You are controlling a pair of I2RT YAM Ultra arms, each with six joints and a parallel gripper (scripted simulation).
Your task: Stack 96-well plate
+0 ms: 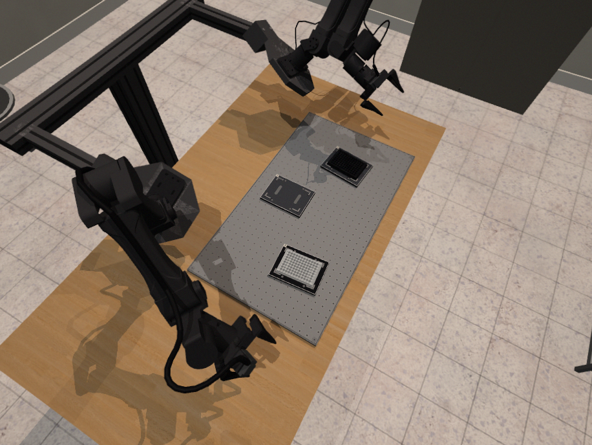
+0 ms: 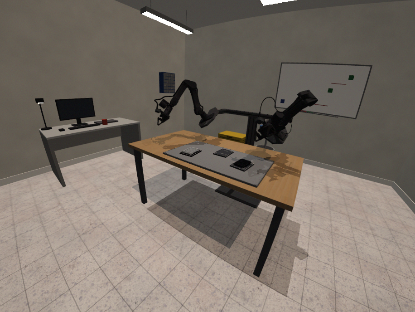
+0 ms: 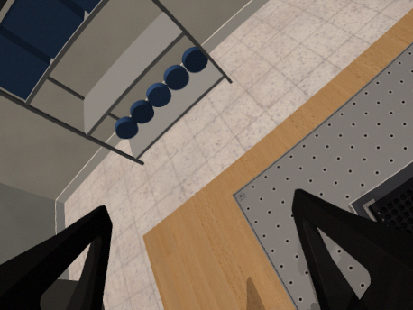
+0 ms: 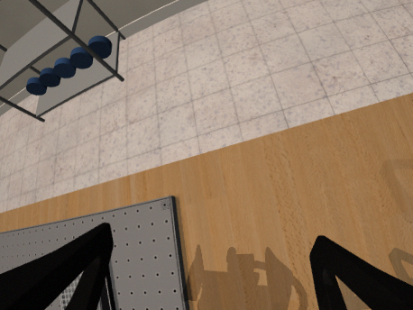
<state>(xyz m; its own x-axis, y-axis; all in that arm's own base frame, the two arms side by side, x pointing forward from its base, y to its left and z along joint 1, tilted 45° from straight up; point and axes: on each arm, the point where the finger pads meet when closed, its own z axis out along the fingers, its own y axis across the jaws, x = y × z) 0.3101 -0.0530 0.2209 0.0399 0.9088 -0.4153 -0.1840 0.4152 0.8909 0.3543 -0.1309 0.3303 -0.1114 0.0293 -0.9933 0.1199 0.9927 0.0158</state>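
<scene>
Right now the black 96-well plate is 6 cm behind my left hand, 12 cm to the right of it and 23 cm below it. Round my left hand: white 96-well plate: 1 cm ahead, 58 cm to the right, 23 cm below.
</scene>
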